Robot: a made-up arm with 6 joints. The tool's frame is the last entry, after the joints.
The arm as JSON. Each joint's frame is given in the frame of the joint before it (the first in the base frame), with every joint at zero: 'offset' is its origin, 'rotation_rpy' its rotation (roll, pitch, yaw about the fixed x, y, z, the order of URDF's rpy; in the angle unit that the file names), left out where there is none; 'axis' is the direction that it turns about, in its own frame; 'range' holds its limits. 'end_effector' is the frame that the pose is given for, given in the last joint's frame.
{
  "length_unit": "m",
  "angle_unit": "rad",
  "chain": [
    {
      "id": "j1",
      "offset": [
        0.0,
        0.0,
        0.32
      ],
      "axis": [
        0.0,
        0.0,
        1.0
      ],
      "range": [
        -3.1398,
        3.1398
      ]
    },
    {
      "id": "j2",
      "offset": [
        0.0,
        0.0,
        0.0
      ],
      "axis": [
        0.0,
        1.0,
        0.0
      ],
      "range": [
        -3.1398,
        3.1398
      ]
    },
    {
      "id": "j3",
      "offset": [
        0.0,
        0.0,
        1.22
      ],
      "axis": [
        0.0,
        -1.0,
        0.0
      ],
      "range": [
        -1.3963,
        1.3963
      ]
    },
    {
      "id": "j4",
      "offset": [
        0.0,
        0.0,
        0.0
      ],
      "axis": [
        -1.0,
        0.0,
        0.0
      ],
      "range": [
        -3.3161,
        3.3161
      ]
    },
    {
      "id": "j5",
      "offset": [
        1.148,
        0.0,
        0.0
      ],
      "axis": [
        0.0,
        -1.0,
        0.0
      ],
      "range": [
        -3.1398,
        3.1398
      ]
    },
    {
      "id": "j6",
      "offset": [
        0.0,
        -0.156,
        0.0
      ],
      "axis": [
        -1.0,
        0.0,
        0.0
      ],
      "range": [
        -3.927,
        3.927
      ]
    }
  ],
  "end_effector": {
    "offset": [
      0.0,
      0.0,
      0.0
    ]
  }
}
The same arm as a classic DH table. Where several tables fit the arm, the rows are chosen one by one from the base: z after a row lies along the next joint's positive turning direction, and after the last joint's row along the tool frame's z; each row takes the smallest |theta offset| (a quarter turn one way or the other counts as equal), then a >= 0, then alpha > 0; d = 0 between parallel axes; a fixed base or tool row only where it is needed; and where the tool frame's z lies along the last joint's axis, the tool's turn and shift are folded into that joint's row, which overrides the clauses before.
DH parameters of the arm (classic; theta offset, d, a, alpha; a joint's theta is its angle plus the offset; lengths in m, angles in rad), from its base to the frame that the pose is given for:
j1: 0.0000 0.3200 0.0000 -1.5708
j2: -1.5708 0.0000 1.2200 3.1416
j3: 0.0000 0.0000 0.0000 -1.5708
j4: 0.0000 -1.1480 0.0000 1.5708
j5: 0.0000 0.1560 0.0000 -1.5708
j6: 1.5708 0.0000 0.0000 1.5708
tool (fixed): -1.5708 0.0000 0.0000 0.0000
Joint limits (rad, base to tool): -3.1398..3.1398 -3.1398..3.1398 -1.3963..1.3963 -3.3161..3.3161 -3.1398..3.1398 -3.9270..3.9270

